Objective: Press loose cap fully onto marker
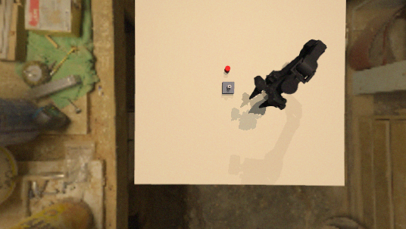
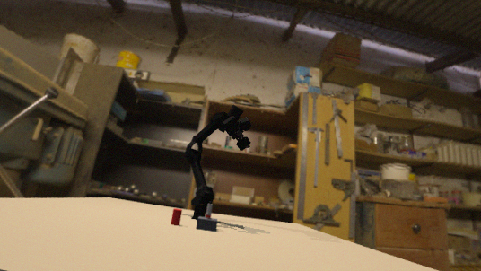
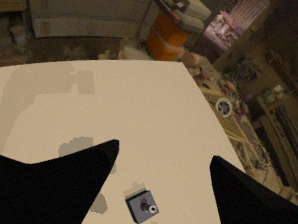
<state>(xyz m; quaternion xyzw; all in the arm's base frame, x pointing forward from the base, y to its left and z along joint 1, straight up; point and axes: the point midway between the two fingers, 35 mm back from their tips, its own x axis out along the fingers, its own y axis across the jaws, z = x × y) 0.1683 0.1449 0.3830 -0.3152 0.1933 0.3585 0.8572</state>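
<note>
Now: gripper tip 34 cm above the red cap, 22 cm to the left of it and 9 cm short of it. From my gripper tip the other things lie so: grey holder block: 35 cm below, 11 cm to the right, 8 cm ahead.
</note>
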